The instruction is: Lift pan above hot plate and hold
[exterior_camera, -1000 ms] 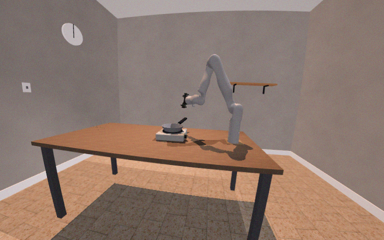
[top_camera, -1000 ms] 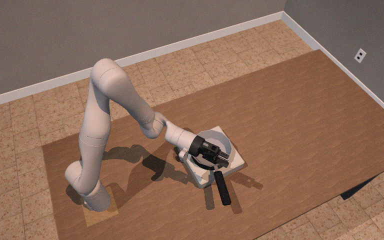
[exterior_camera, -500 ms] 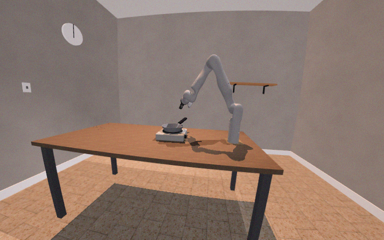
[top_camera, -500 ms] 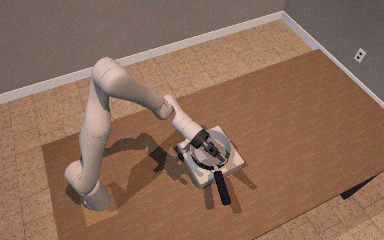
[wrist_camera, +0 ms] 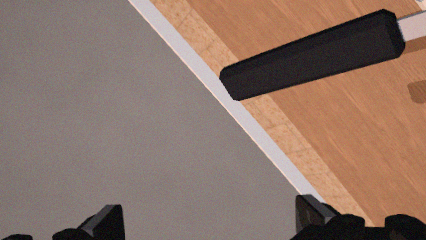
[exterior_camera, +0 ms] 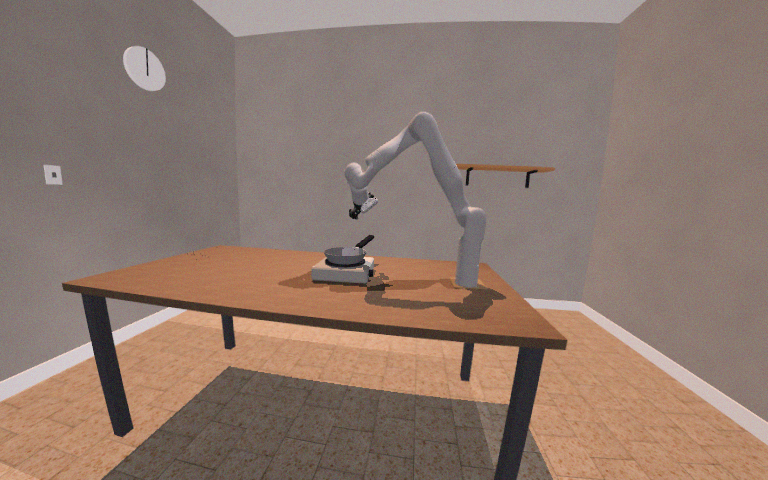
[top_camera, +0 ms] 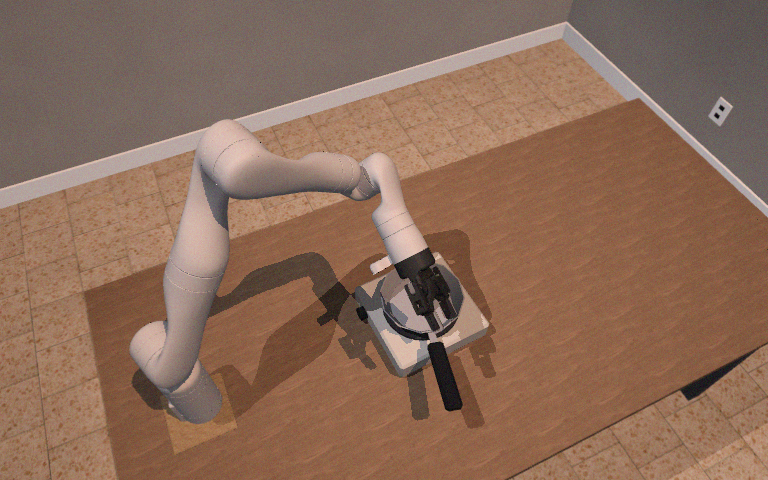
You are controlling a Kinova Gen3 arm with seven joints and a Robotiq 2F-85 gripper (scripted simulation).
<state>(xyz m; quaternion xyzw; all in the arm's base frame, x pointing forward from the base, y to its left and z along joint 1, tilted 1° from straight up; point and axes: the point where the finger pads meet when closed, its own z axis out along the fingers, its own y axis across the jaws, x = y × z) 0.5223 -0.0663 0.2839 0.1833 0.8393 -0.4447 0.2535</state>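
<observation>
The grey pan is 1 cm ahead of my hand, 10 cm to the left of it and 19 cm below it. The rest, counted from my hand: hot plate (16 cm to the left, 25 cm below).
</observation>
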